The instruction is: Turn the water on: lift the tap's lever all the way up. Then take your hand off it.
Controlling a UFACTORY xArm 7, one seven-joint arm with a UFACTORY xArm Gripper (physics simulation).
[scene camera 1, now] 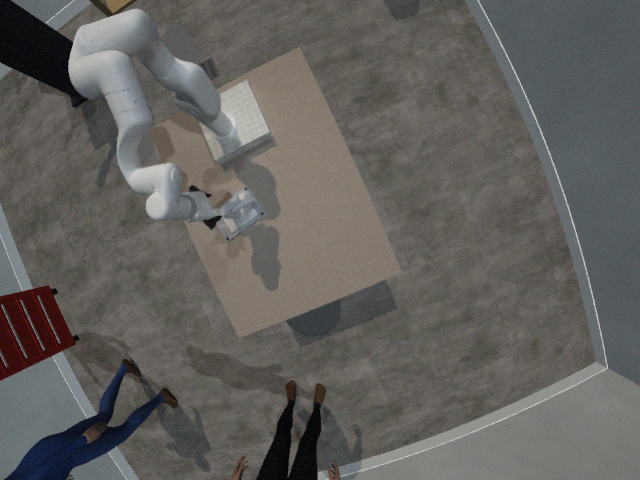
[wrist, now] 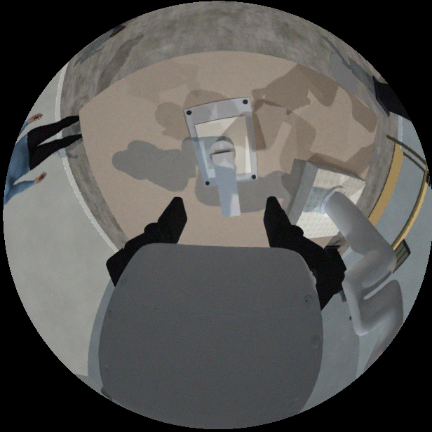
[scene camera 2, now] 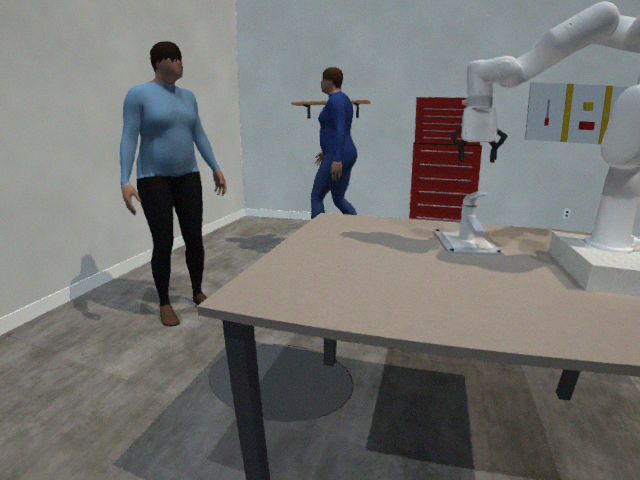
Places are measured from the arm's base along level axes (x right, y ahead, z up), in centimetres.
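Where they show: gripper, fingertip midpoint: [scene camera 1: 213, 207] [scene camera 2: 477, 162]; arm's base, link origin: [scene camera 1: 224, 127] [scene camera 2: 607, 246].
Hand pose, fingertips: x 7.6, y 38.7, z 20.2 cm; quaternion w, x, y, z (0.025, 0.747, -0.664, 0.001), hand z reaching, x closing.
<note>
Each offset is from my fingertips to the top centre of the thing. "*": to the spot under its first point. Level surfaces: height alone.
The white tap {* dx -3.9, dy +0.9, dz -19.1 cm} [scene camera 2: 468, 225] [wrist: 222, 149] stands upright on its pale base plate [scene camera 1: 247, 226] [scene camera 2: 480, 250] [wrist: 217, 107]. Its lever {dx -2.3, dy -0.5, dz -7.7 cm} [scene camera 2: 476, 195] [wrist: 228, 190] sits on top of the body and slopes slightly upward to its free end in scene camera 2. My gripper [scene camera 1: 214, 206] [scene camera 2: 477, 158] [wrist: 223, 207] is wide open and points down. It hangs above the tap, with a plain gap between its black fingertips and the lever in scene camera 2. In the wrist view the lever's end shows between the two fingers, touching neither. The lever's exact angle is hard to judge.
The base plate lies on the tan table {dz -26.6 cm} [scene camera 1: 330, 206] [scene camera 2: 361, 289] [wrist: 145, 110]. The arm's white mounting block [scene camera 1: 248, 113] [scene camera 2: 610, 276] [wrist: 325, 200] stands beside the tap. Two people [scene camera 2: 168, 129] [scene camera 2: 336, 129] and a red tool cabinet [scene camera 2: 444, 180] are beyond the table.
</note>
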